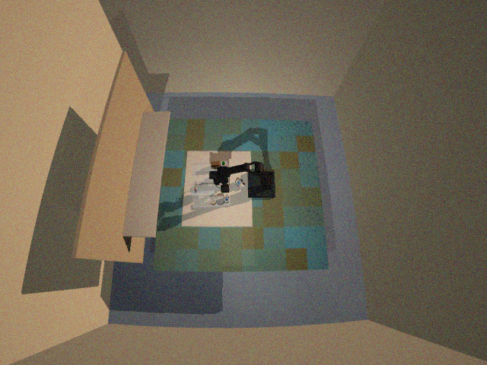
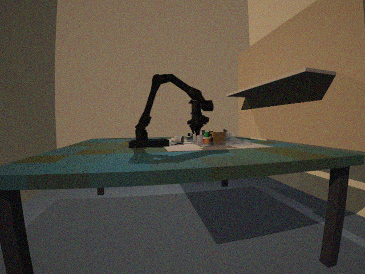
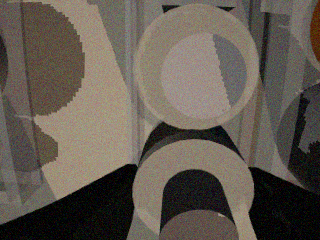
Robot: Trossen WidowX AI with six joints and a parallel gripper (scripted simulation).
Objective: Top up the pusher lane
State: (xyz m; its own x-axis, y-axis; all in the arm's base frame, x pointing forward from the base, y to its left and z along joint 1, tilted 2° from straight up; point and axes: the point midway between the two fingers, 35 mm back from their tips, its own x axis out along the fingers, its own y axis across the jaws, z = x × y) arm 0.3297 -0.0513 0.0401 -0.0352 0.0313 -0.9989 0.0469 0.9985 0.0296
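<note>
Right now my gripper tip is 6 cm short of the white mat and 4 cm above it. From my gripper tip the other things lie so: pusher lane: 15 cm ahead, 2 cm to the left, 2 cm below; then shelf: 50 cm ahead, 6 cm to the right, 33 cm above; then brown box: 6 cm ahead, 17 cm to the right.
</note>
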